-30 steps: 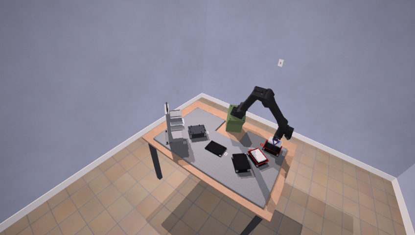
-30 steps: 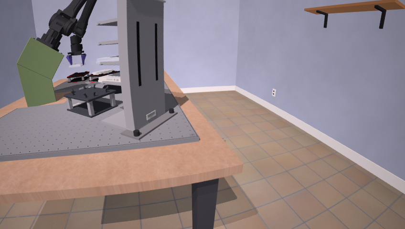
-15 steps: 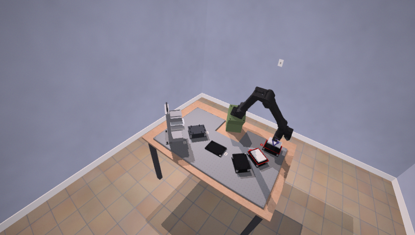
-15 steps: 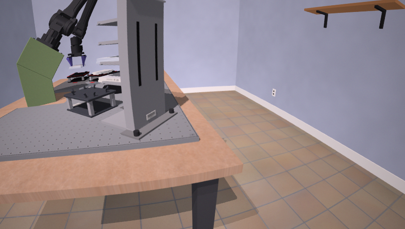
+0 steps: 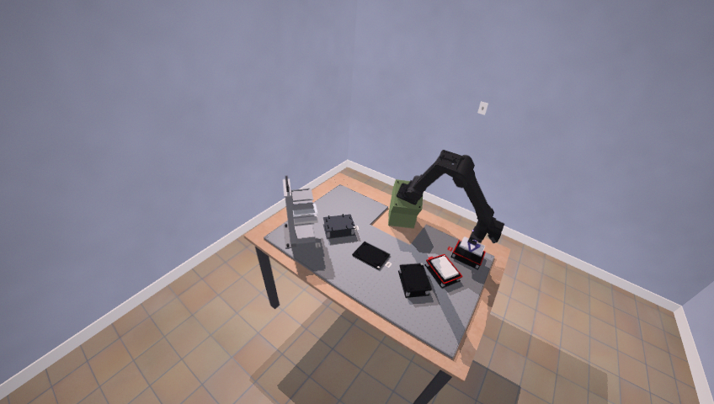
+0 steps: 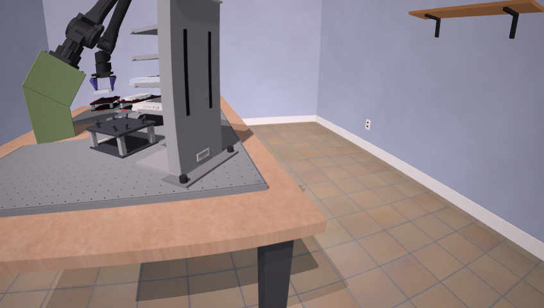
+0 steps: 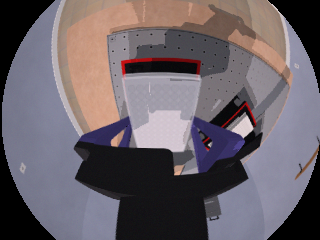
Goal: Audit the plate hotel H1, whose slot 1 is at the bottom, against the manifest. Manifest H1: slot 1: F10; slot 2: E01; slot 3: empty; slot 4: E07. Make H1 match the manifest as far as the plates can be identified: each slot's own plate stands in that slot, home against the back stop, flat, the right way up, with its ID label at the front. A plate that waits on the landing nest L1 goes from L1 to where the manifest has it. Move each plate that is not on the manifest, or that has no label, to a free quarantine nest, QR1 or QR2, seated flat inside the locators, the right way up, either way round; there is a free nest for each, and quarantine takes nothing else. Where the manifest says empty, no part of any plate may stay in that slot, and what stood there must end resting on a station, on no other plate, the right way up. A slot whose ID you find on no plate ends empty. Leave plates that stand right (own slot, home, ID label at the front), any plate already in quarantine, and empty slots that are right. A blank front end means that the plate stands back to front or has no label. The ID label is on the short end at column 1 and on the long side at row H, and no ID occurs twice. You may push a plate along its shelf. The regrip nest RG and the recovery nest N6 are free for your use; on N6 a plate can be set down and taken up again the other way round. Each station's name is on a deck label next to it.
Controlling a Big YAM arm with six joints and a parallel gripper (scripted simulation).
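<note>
Right now the red-rimmed nest is 5 cm below my hand. The rest, counted from my hand: grey plate hotel H1: 38 cm ahead, 92 cm to the right, 7 cm above; H1 deck label: 36 cm ahead, 76 cm to the right, 9 cm below; N6 deck label: 28 cm ahead, 37 cm to the right, 9 cm below.
</note>
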